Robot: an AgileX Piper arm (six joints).
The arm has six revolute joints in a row. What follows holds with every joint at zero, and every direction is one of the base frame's.
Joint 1 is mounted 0.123 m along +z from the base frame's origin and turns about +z.
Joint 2 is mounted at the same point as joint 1 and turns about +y.
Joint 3 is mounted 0.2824 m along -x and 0.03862 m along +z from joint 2 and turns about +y.
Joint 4 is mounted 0.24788 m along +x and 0.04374 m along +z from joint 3 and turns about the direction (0.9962, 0, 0.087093).
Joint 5 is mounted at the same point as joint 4 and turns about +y.
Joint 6 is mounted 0.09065 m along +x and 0.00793 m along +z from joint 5 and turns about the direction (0.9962, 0, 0.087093).
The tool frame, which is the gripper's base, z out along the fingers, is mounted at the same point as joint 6; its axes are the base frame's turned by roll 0, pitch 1.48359 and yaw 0 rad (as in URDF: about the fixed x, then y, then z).
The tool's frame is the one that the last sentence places.
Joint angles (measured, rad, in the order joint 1, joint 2, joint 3, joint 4, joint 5, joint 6), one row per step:
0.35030 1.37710 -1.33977 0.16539 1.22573 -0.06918
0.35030 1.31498 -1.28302 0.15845 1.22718 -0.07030
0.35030 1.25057 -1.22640 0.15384 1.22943 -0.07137
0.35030 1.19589 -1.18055 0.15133 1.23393 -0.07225
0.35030 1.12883 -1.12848 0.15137 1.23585 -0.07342
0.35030 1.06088 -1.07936 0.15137 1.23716 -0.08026
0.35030 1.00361 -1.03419 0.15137 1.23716 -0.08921
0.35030 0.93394 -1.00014 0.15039 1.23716 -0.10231
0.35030 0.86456 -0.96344 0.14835 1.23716 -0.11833
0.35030 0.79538 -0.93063 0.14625 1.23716 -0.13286
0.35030 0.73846 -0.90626 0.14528 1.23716 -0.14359
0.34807 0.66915 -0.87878 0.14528 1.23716 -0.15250
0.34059 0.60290 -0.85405 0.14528 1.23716 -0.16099
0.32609 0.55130 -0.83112 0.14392 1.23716 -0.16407
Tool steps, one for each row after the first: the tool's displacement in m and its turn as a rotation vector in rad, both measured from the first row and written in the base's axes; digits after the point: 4 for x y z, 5 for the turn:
-0.0162 -0.0065 -0.0002 -0.00552 -0.00639 0.00089
-0.0330 -0.0131 -0.0009 -0.00829 -0.01350 0.00193
-0.0472 -0.0185 -0.0018 -0.00946 -0.01873 0.00322
-0.0641 -0.0246 -0.0028 -0.00534 -0.03135 0.00448
-0.0807 -0.0307 -0.0039 -0.00162 -0.04975 0.01071
-0.0945 -0.0357 -0.0069 -0.00052 -0.06364 0.01865
-0.1103 -0.0416 -0.0056 0.00589 -0.10127 0.02985
-0.1257 -0.0474 -0.0063 0.00891 -0.13741 0.04333
-0.1407 -0.0531 -0.0071 0.01315 -0.17676 0.05512
-0.1528 -0.0576 -0.0078 0.01832 -0.21111 0.06357
-0.1671 -0.0630 -0.0090 0.02744 -0.25356 0.06792
-0.1803 -0.0684 -0.0106 0.03548 -0.29579 0.06652
-0.1899 -0.0729 -0.0136 0.03911 -0.32473 0.05358

